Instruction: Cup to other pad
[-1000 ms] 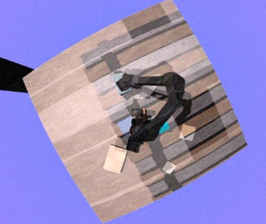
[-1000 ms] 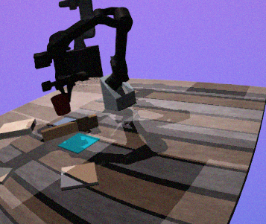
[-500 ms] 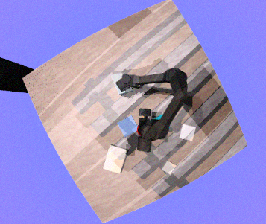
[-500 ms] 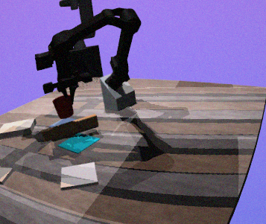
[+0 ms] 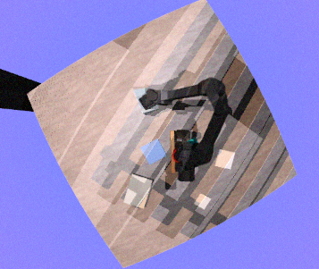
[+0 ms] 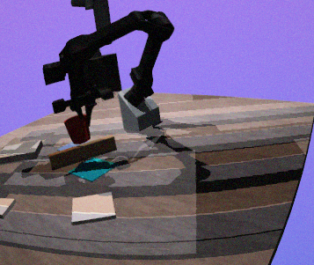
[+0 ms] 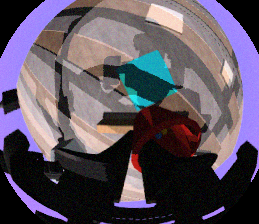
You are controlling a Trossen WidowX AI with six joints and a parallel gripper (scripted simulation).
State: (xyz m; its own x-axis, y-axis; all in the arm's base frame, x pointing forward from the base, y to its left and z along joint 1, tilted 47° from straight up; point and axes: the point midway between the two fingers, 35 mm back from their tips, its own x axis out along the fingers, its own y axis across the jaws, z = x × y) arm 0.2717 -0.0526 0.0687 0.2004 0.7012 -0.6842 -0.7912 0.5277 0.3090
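Now: the teal pad 110 mm below my gripper tip, 60 mm ahead of it and 50 mm to the left of it. From my gripper tip the other things lie so: dark red cup 20 mm to the right, 20 mm ahead; light blue pad 130 mm to the right, 110 mm below, 50 mm behind; wooden bar 90 mm below, 40 mm to the right, 10 mm ahead.
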